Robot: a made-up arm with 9 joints.
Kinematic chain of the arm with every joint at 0, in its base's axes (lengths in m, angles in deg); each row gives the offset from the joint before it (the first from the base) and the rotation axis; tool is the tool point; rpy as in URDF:
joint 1: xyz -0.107 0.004 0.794 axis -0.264 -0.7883 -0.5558
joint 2: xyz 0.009 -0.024 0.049 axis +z
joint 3: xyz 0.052 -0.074 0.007 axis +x
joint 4: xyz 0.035 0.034 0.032 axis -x
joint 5: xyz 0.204 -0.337 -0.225 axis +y
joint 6: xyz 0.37 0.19 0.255 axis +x
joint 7: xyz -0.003 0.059 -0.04 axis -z
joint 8: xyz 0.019 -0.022 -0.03 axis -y
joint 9: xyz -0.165 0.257 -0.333 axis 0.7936 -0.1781 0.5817
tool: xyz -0.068 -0.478 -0.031 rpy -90 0 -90
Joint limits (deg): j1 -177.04..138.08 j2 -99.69..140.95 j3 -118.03..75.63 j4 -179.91..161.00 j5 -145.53..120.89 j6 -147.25..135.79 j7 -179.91..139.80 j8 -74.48..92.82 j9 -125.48..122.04
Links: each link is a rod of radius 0.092 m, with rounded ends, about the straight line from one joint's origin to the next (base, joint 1, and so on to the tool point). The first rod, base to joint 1, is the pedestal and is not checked.
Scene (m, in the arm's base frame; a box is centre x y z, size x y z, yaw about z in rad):
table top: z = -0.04
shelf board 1: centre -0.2 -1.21 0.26 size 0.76 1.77 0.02 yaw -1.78
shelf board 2: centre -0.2 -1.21 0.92 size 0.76 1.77 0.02 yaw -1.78
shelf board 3: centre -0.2 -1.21 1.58 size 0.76 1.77 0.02 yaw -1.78
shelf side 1: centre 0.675 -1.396 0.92 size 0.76 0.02 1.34 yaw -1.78
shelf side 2: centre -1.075 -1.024 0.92 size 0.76 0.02 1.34 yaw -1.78
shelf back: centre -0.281 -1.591 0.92 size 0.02 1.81 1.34 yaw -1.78
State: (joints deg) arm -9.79 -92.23 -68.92 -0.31 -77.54 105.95 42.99 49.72 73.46
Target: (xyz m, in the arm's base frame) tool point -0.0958 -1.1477 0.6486
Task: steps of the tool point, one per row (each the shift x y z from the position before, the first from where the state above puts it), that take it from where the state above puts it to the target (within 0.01 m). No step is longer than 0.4 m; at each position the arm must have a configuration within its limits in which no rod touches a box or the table.
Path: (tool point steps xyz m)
1: -0.1251 -0.3413 0.0054
2: -0.2507 -0.2737 0.0148
3: -0.3400 -0.1639 0.0270

